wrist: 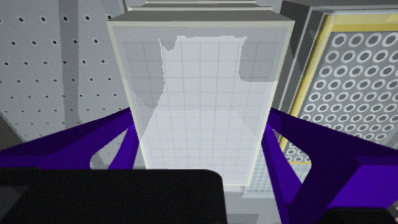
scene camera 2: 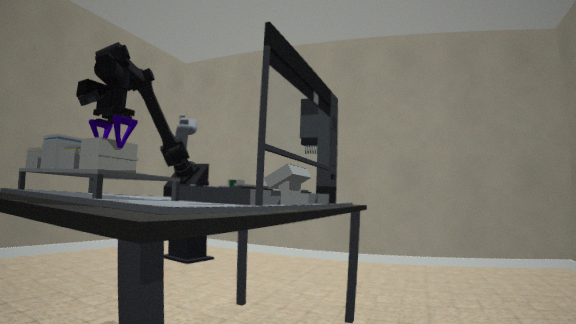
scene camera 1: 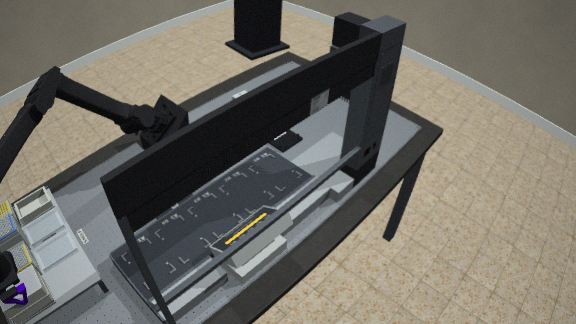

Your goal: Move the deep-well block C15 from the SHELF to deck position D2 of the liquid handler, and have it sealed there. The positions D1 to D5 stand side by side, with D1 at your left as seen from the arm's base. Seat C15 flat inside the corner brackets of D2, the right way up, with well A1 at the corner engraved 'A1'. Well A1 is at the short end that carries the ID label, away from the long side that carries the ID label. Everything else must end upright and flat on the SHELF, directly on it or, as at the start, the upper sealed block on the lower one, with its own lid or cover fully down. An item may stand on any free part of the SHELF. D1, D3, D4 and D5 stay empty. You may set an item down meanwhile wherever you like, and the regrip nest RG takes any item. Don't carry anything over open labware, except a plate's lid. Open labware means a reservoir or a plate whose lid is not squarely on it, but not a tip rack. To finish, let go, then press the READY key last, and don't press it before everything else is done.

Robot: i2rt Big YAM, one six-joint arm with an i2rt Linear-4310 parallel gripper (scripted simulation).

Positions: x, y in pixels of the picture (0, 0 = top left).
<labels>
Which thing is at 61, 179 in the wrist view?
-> My gripper.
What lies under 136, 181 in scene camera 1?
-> A black gantry beam.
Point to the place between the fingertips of my gripper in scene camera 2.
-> At 109, 148
</labels>
